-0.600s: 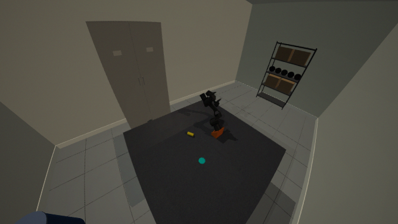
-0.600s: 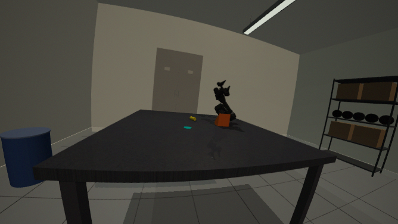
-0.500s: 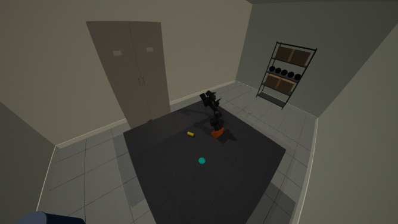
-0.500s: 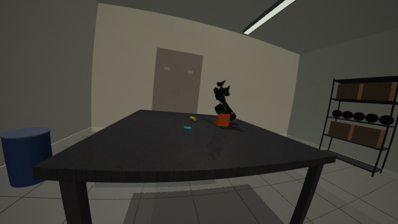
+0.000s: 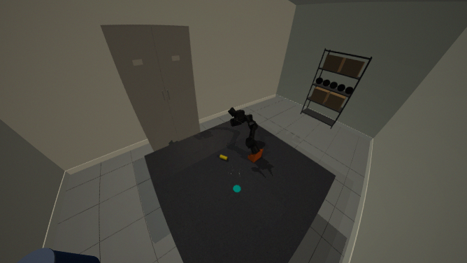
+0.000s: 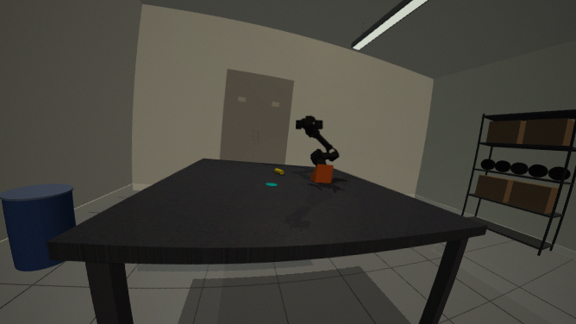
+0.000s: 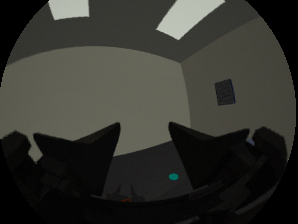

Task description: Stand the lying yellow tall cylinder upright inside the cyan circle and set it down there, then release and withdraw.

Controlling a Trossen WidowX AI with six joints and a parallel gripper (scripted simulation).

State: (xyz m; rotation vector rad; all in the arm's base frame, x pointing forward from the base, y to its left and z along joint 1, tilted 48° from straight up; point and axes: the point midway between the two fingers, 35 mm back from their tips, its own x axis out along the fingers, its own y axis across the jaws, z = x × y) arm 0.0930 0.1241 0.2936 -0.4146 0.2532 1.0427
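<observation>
The yellow cylinder lies 380 mm below my gripper tip, 140 mm ahead of it and 100 mm to the right of it. The rest, counted from my gripper tip: cyan circle: 390 mm below, 270 mm ahead, 190 mm to the left.
</observation>
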